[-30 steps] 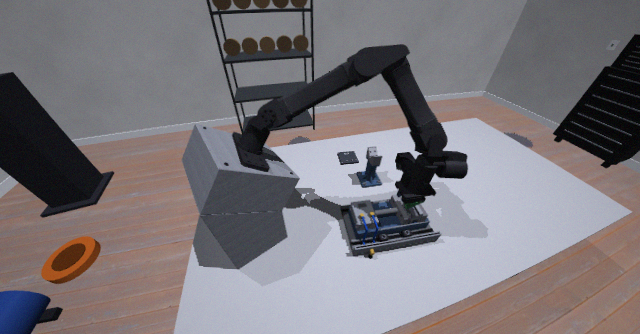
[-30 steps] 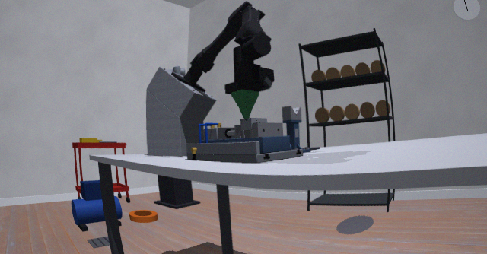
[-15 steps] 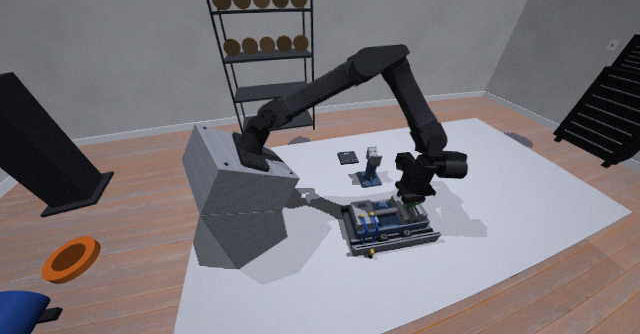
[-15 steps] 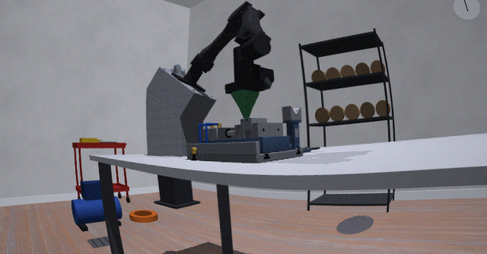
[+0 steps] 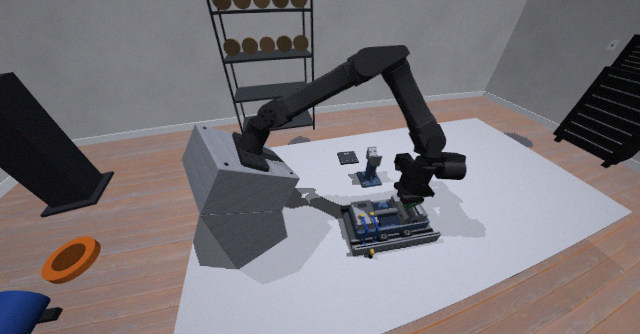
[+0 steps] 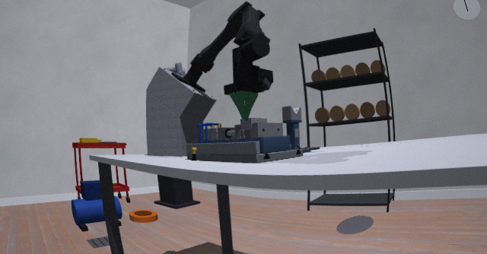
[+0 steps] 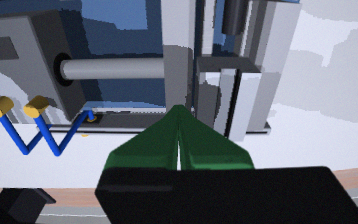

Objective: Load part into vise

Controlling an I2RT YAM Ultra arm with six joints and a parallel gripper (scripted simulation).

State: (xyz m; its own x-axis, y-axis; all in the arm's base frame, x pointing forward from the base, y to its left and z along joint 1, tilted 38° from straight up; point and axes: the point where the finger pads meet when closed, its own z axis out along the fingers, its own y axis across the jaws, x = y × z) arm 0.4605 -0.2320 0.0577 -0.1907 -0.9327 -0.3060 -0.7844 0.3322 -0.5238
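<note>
My gripper is now 3 cm short of the part, 1 cm to the left of it and 2 cm above it. From my hand the other things lie so: cylinder rod (5 cm behind, 3 cm to the left, 4 cm below); then fixed jaw (7 cm ahead, 4 cm below); then moving jaw (2 cm to the left, 4 cm below).
</note>
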